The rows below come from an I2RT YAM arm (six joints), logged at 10 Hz.
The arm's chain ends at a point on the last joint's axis. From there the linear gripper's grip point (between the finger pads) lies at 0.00 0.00 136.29 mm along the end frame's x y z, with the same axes.
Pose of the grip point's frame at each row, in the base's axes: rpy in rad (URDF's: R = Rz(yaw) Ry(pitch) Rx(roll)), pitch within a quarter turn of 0, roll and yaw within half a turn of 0; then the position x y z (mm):
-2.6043, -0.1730, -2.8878, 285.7, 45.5, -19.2
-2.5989, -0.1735, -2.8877, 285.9, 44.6, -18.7
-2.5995, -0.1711, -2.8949, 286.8, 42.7, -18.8
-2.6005, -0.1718, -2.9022, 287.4, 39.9, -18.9
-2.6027, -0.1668, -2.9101, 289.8, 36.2, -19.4
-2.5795, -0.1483, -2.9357, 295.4, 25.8, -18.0
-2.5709, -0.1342, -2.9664, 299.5, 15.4, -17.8
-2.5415, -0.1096, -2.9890, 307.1, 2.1, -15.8
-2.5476, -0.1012, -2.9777, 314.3, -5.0, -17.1
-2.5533, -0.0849, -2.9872, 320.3, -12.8, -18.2
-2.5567, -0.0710, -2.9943, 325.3, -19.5, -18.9
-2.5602, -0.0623, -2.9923, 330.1, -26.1, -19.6
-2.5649, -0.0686, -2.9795, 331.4, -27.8, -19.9
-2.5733, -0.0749, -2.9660, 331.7, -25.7, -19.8
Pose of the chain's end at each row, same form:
-2.6043, -0.1730, -2.8878, 287.7, 118.1, 96.1
-2.5989, -0.1735, -2.8877, 287.7, 117.8, 96.3
-2.5995, -0.1711, -2.8949, 288.9, 115.7, 96.2
-2.6005, -0.1718, -2.9022, 290.2, 112.8, 96.2
-2.6027, -0.1668, -2.9101, 292.7, 108.7, 96.0
-2.5795, -0.1483, -2.9357, 297.2, 100.4, 96.1
-2.5709, -0.1342, -2.9664, 301.8, 90.6, 95.9
-2.5415, -0.1096, -2.9890, 307.6, 80.0, 96.0
-2.5476, -0.1012, -2.9777, 313.1, 72.1, 95.3
-2.5533, -0.0849, -2.9872, 318.2, 63.4, 94.8
-2.5567, -0.0710, -2.9943, 322.2, 56.1, 94.4
-2.5602, -0.0623, -2.9923, 326.0, 49.0, 94.1
-2.5649, -0.0686, -2.9795, 327.1, 46.8, 94.1
-2.5733, -0.0749, -2.9660, 327.3, 48.0, 94.7

